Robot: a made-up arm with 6 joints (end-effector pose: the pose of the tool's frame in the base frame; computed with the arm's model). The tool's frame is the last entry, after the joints.
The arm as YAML. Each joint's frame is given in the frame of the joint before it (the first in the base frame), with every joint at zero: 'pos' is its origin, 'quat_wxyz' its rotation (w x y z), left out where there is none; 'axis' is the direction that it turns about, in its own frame. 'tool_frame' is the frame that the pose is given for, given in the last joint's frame.
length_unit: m
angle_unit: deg
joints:
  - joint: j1
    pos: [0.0, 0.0, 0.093]
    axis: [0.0, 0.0, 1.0]
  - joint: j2
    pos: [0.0, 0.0, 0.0]
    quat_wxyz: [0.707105, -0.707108, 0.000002, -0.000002]
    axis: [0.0, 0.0, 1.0]
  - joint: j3
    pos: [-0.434, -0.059, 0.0]
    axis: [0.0, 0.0, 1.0]
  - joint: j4
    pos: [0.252, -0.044, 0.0]
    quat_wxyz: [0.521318, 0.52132, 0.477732, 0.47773]
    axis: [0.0, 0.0, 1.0]
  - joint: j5
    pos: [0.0, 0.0, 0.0]
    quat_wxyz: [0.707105, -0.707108, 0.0, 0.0]
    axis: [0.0, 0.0, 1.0]
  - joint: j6
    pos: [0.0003, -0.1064, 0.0]
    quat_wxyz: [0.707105, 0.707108, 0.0, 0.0]
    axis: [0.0, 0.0, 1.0]
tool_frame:
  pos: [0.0, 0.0, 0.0]
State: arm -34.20 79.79 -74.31 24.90 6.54 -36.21
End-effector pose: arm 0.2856 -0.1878 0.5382 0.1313 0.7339 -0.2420 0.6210
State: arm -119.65 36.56 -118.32 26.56 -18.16 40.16
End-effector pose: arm 0.1577 0.3067 0.7573 -0.1169 -0.0641 -0.4435 0.8863
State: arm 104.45 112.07 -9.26 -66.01 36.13 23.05
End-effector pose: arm 0.0139 0.1768 0.1361 0.9076 -0.2452 0.3403 0.0193
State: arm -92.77 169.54 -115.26 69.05 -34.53 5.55
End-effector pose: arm -0.0896 -0.6904 -0.1177 0.8638 -0.0014 -0.3248 0.3853
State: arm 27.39 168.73 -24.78 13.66 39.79 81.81
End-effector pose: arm 0.1295 0.0853 -0.0674 -0.4300 -0.5770 0.5715 0.3945
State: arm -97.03 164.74 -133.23 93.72 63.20 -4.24
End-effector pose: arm 0.0064 -0.7237 0.0403 0.7209 0.2345 0.4123 0.5053
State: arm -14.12 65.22 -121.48 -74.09 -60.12 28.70
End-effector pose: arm 0.0008 0.0911 0.8046 -0.4714 -0.0470 -0.3292 0.8168
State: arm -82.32 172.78 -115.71 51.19 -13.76 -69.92
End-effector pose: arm 0.0726 -0.6843 -0.1705 0.5076 0.7613 -0.3600 0.1821
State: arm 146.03 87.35 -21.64 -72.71 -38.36 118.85
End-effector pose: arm -0.2346 0.0823 0.2543 0.7316 -0.5115 -0.2992 0.3371
